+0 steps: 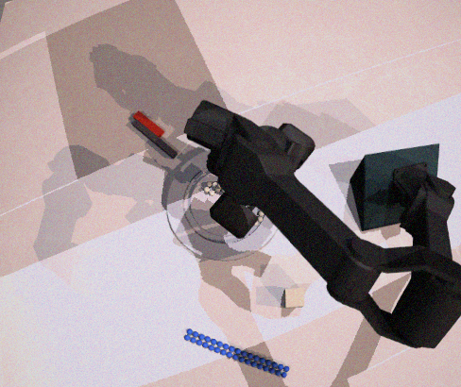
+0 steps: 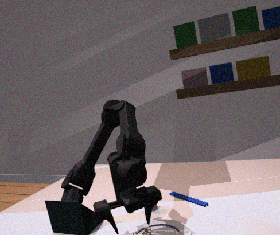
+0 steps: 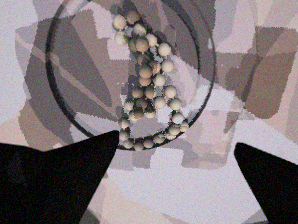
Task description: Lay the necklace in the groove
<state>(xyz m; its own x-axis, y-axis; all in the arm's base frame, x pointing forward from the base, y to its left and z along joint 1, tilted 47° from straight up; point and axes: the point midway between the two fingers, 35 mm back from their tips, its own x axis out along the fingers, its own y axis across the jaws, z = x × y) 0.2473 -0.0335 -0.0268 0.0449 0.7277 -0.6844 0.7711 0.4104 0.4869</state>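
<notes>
My gripper tip is 6 cm short of the round bead board, 1 cm to the left of it and 2 cm above it. Also, from my gripper tip: small beige cube: 1 cm behind, 18 cm to the left, 1 cm below; then grey block: 17 cm ahead, 17 cm to the right, 3 cm below.
</notes>
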